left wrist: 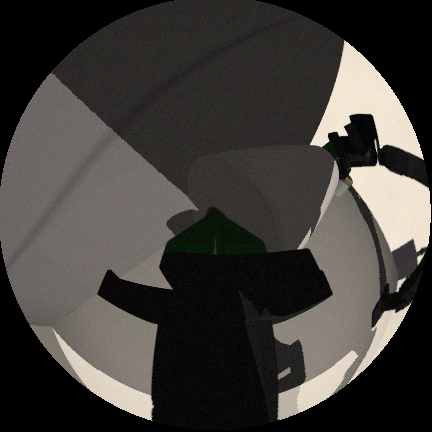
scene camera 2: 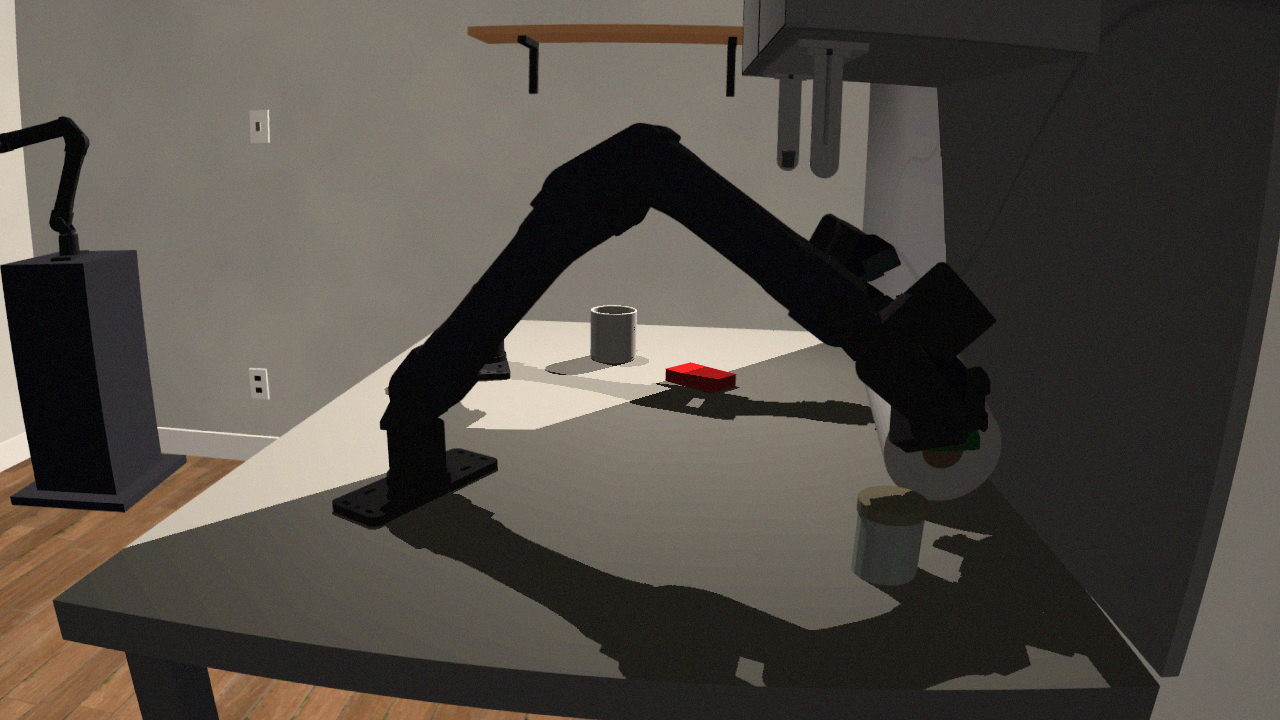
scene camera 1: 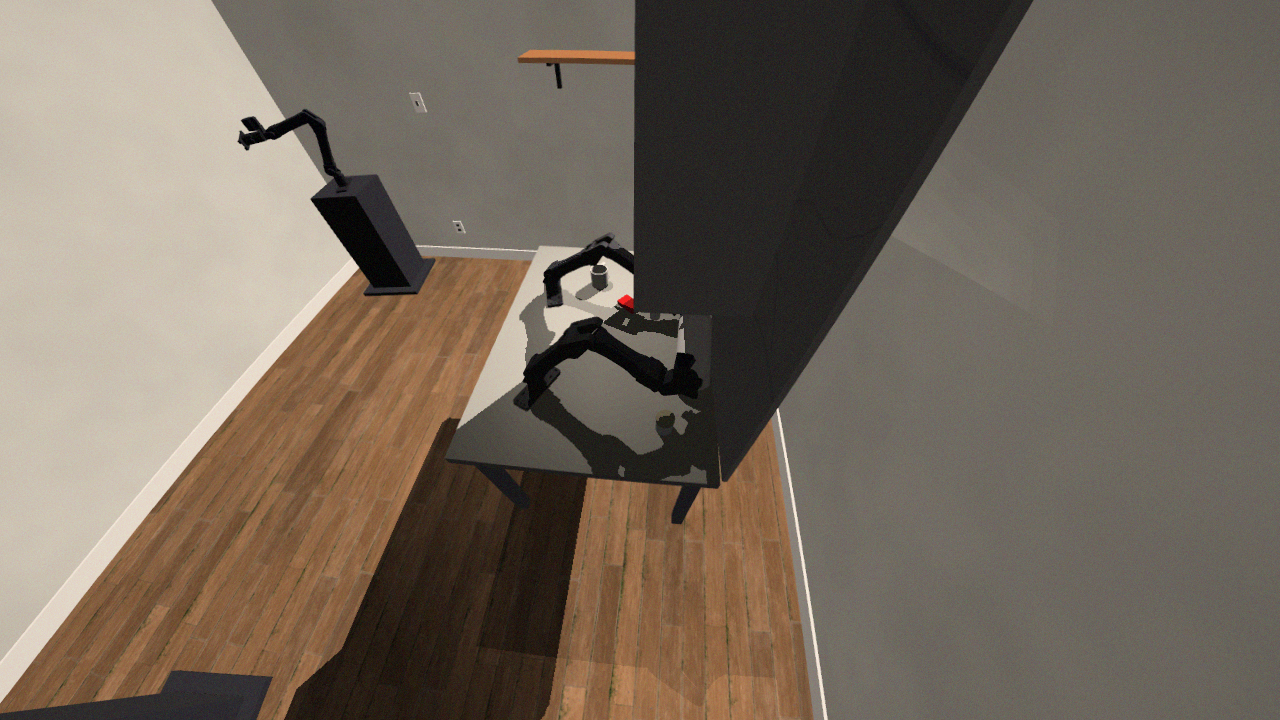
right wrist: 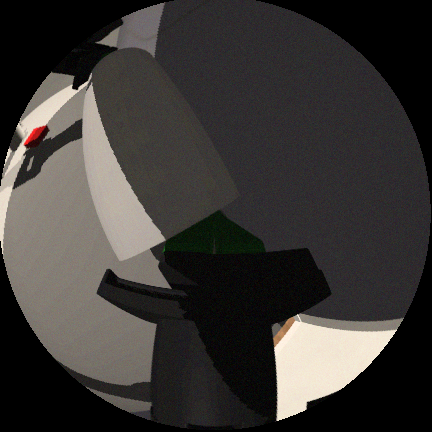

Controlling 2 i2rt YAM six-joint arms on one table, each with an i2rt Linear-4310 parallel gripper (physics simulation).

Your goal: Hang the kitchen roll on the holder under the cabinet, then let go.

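Where they show: left gripper, fingertip midpoint: [left wrist: 214, 212]; right gripper, fingertip midpoint: [scene camera 2: 977, 443] [scene camera 1: 701, 383] [right wrist: 213, 212]; left arm's base, link origin: [scene camera 2: 486, 363] [scene camera 1: 554, 291]; right arm's base, link origin: [scene camera 2: 419, 488] [scene camera 1: 537, 386].
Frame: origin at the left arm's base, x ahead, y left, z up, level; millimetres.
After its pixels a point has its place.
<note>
The kitchen roll [scene camera 2: 942, 457] @[y -647, x 465, z 46 mm] is off the table, lying level close to the dark cabinet side, with its brown core end facing scene camera 2. My right gripper [scene camera 2: 939, 429] is shut, its green tips pushed into that near core end. In the right wrist view the roll [right wrist: 153, 149] @[y -631, x 455, z 133 mm] runs away from the right gripper [right wrist: 213, 238] @[y -686, x 480, z 75 mm]. My left gripper [left wrist: 214, 212] @[y -424, x 560, z 101 mm] is shut, its tips at the far end of the roll [left wrist: 261, 189] @[y -417, x 529, z 165 mm]. The holder [scene camera 2: 805, 116] @[y -331, x 405, z 416 mm], two hanging prongs, sits under the cabinet above the roll.
A pale jar [scene camera 2: 886, 535] @[y -811, x 303, z 49 mm] stands on the table just below the roll. A grey cup [scene camera 2: 613, 333] @[y -27, x 215, z 53 mm] and a red block [scene camera 2: 700, 376] @[y -197, x 319, z 20 mm] lie further back. The dark cabinet wall [scene camera 2: 1119, 313] @[y -846, x 495, z 249 mm] is close on the right. A wooden shelf [scene camera 2: 609, 33] hangs on the back wall.
</note>
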